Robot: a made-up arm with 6 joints.
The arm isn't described. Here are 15 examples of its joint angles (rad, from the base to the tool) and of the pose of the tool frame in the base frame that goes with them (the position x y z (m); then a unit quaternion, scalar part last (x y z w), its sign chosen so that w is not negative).
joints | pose
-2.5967 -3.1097 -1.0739 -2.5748 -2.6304 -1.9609 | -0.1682 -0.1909 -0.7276 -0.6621 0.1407 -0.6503 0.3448
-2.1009 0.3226 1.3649 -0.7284 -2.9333 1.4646 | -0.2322 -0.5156 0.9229 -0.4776 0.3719 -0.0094 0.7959
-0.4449 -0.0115 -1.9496 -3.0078 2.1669 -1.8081 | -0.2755 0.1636 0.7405 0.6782 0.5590 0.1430 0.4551
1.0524 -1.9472 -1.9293 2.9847 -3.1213 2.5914 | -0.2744 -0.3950 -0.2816 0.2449 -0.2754 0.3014 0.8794
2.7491 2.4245 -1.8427 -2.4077 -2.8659 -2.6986 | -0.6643 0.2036 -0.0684 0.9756 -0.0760 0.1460 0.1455
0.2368 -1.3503 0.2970 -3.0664 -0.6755 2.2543 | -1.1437 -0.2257 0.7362 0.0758 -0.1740 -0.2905 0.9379
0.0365 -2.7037 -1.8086 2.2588 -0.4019 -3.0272 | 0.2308 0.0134 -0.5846 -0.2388 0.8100 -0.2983 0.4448
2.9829 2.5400 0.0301 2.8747 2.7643 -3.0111 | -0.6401 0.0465 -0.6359 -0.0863 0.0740 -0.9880 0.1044
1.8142 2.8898 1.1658 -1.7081 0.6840 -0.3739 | 0.0928 -0.2247 -0.8309 0.7508 0.4552 0.2455 0.4110
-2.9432 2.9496 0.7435 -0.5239 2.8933 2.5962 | 0.0562 -0.0168 -0.7626 -0.0409 -0.1725 0.0701 0.9817
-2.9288 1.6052 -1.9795 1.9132 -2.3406 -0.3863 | -0.6362 -0.0943 0.5557 -0.3375 -0.8161 -0.1608 0.4408
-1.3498 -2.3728 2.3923 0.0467 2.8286 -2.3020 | -0.0601 0.4718 0.0261 0.4737 -0.8684 0.1424 0.0331
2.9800 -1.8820 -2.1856 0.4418 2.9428 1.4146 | 0.4489 -0.1275 -0.2080 -0.4221 0.3139 -0.7887 0.3181
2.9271 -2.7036 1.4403 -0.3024 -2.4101 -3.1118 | 0.6492 -0.2111 -0.4106 -0.1973 -0.9368 0.1020 0.2703
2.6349 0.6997 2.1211 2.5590 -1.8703 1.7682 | -0.4389 0.2702 0.3822 0.5660 0.4067 0.6014 0.3905
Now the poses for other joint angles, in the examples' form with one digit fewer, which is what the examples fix.
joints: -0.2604 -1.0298 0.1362 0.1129 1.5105 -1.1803
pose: -0.871 0.291 1.002 -0.182 0.248 -0.612 0.728
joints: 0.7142 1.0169 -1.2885 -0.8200 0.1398 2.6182
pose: 0.352 0.345 1.182 -0.002 -0.101 0.948 0.301
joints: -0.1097 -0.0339 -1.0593 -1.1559 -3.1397 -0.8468
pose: -0.306 0.077 1.128 0.177 0.836 0.052 0.517
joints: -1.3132 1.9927 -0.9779 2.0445 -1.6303 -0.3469
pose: 0.210 -1.068 0.113 0.659 -0.524 -0.225 0.490
